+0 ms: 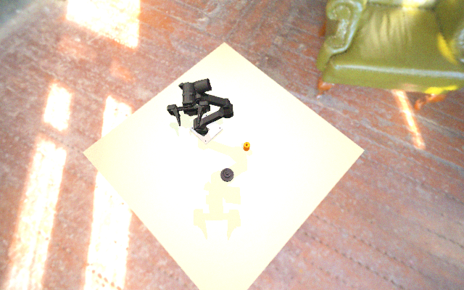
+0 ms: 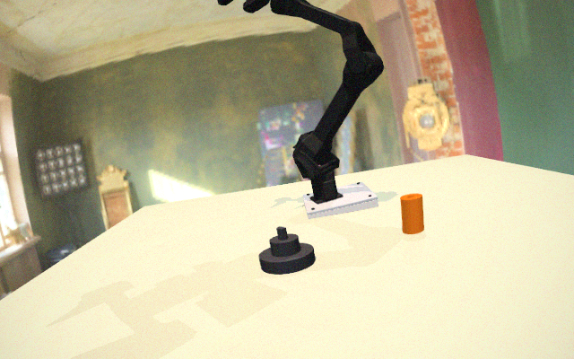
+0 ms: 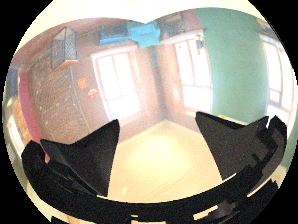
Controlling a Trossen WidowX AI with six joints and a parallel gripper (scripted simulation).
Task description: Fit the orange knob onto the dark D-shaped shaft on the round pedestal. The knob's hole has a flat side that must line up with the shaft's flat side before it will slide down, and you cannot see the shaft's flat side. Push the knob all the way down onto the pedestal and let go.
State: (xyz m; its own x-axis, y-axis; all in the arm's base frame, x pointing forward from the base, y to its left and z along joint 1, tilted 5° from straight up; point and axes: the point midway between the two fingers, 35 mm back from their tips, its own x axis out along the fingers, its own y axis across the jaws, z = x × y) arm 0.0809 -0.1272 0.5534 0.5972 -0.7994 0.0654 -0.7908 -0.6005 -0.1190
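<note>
Now: gripper tip 530 mm above the orange knob, 250 mm to the right of it and 180 mm short of it. Also, from my gripper tip: dark pedestal (530 mm below, 170 mm ahead, 20 mm to the left).
</note>
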